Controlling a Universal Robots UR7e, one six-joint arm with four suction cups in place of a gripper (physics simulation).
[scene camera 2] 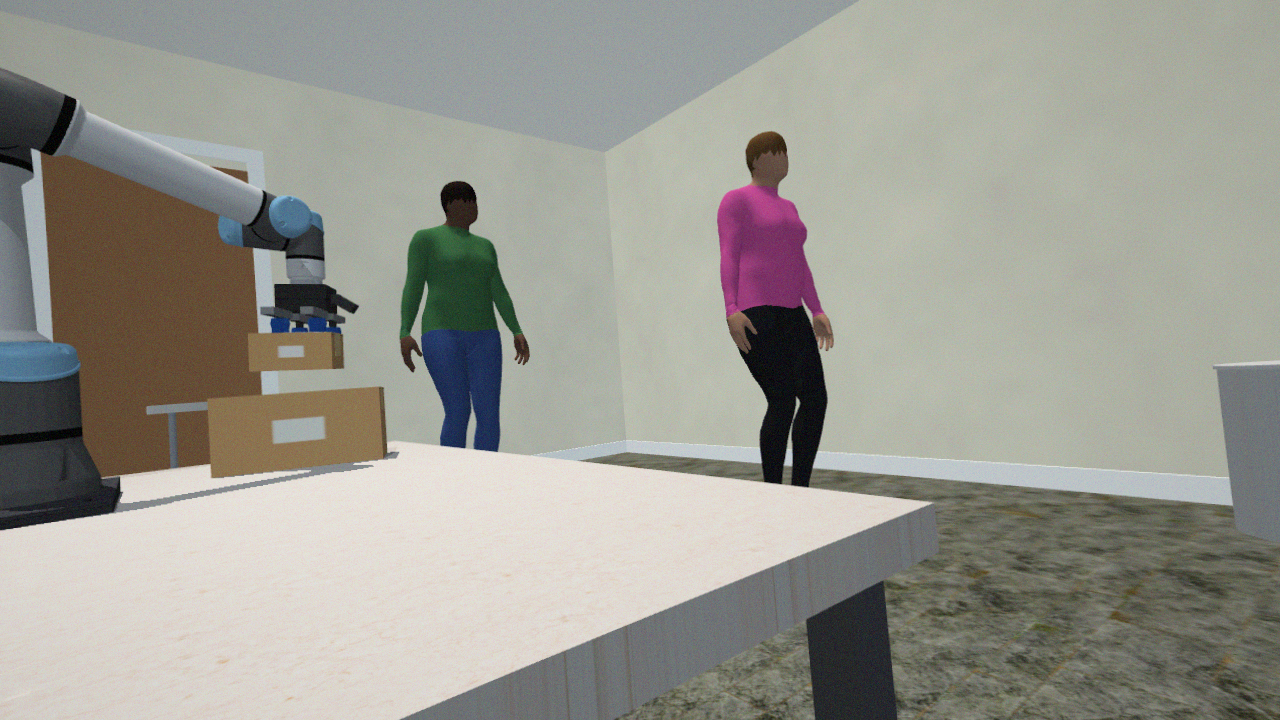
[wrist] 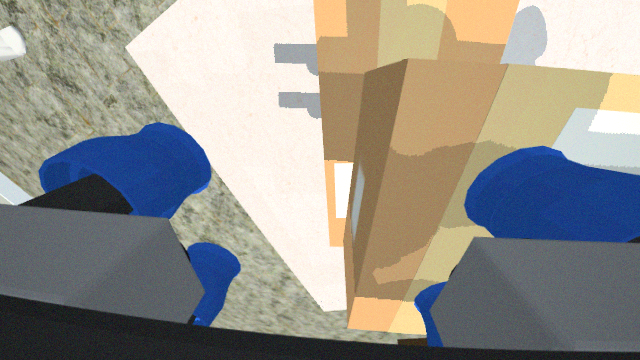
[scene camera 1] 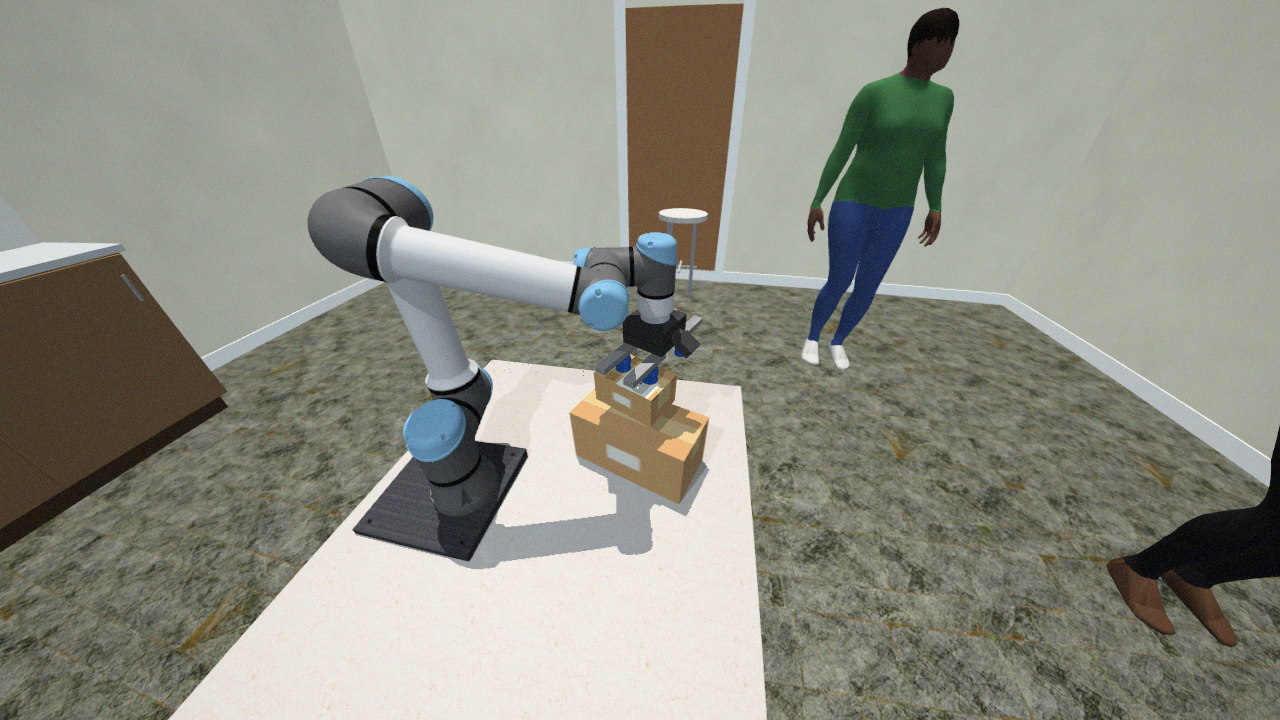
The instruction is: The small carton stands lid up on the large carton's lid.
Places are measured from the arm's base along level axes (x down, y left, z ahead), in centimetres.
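Where they show: hand at its tool point: [wrist: 322, 229]; arm's base at its link origin: [scene camera 2: 28, 498] [scene camera 1: 466, 486].
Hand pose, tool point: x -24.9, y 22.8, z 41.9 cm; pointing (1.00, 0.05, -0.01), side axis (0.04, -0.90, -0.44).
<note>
Each offset is from my tool point to the top centre of the thing. Level surfaces: height alone.
The small carton @[dx -1.4, dy -6.2, dz -3.4 cm] [scene camera 1: 646, 411] [scene camera 2: 313, 354] [wrist: 440, 110] hangs lid up and level under my suction gripper [scene camera 1: 639, 368] [scene camera 2: 306, 325]. A tape strip runs along its lid. In the wrist view, blue cups at the right sit over this lid; those at the left stick out beyond its side. The large carton @[dx +11.7, dy -5.9, dz -2.7 cm] [scene camera 1: 664, 467] [scene camera 2: 358, 422] [wrist: 340, 115] stands on the table below, its lid facing up. In scene camera 2 a narrow gap shows between the small carton's underside and the large carton's top. The small carton hides part of that lid in the wrist view.
The white table @[dx +27.1 cm] [scene camera 1: 537, 644] [scene camera 2: 447, 582] [wrist: 240, 100] carries the arm's dark base plate [scene camera 1: 393, 519]. A stool [scene camera 1: 682, 215] stands behind. A person in green [scene camera 1: 899, 134] [scene camera 2: 458, 282] stands beyond the table, and one in pink [scene camera 2: 762, 250] farther right. A brown cabinet [scene camera 1: 89, 358] is at the left.
</note>
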